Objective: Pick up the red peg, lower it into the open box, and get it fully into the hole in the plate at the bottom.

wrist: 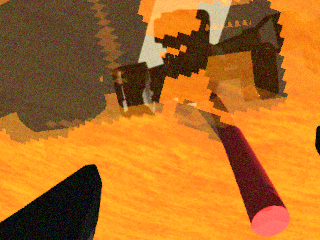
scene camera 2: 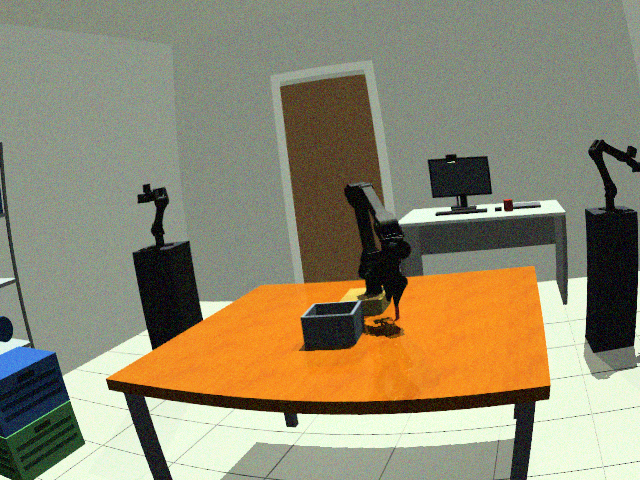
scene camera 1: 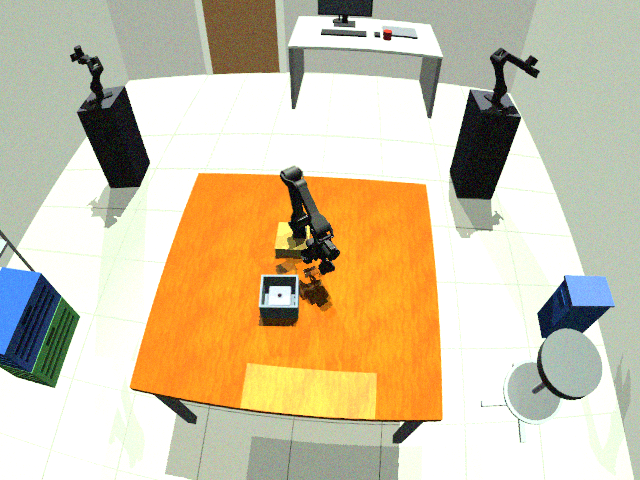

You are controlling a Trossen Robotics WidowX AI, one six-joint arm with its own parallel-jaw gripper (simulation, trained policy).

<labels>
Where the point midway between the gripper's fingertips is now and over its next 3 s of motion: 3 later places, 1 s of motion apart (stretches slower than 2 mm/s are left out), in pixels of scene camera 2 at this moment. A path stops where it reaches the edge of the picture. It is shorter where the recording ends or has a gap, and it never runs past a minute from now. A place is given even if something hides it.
My gripper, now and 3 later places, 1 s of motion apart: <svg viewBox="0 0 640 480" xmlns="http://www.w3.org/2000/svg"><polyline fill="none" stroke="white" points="392,303 394,308 368,288 334,299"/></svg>
</labels>
